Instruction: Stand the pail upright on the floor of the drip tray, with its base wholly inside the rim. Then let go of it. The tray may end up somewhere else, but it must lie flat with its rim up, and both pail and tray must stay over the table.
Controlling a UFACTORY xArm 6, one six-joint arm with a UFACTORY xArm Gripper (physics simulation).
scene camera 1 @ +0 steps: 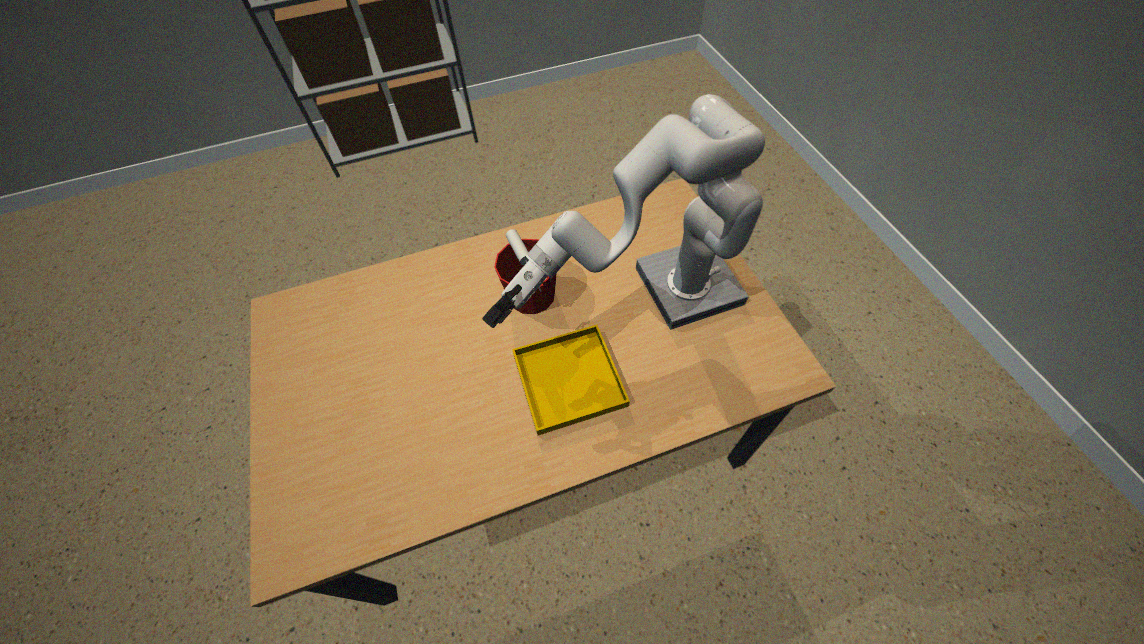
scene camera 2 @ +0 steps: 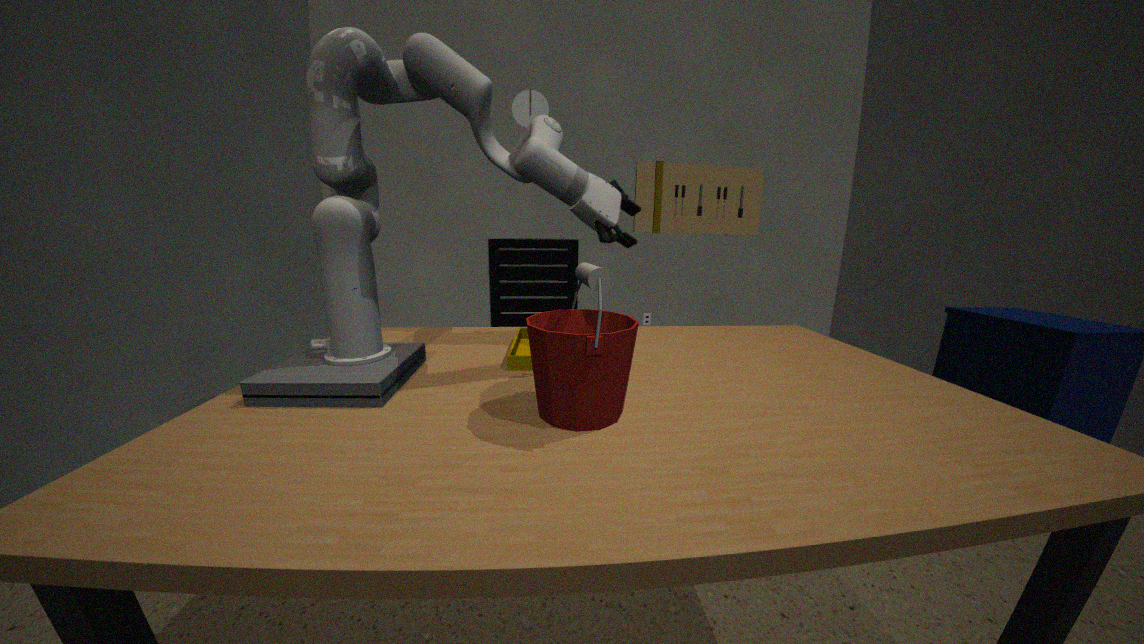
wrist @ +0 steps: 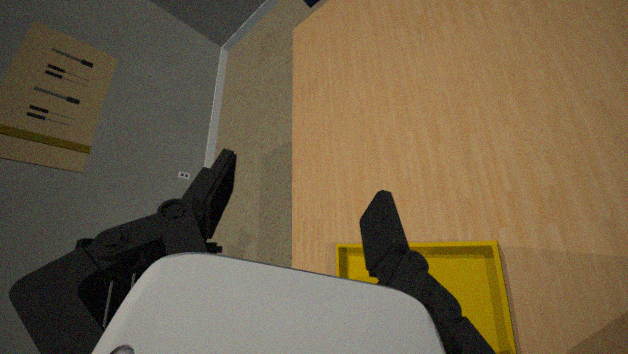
Labels:
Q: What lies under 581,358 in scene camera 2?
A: A red pail.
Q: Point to a yellow drip tray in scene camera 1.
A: At 570,378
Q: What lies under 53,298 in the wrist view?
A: The gripper.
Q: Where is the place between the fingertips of the gripper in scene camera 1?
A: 491,321

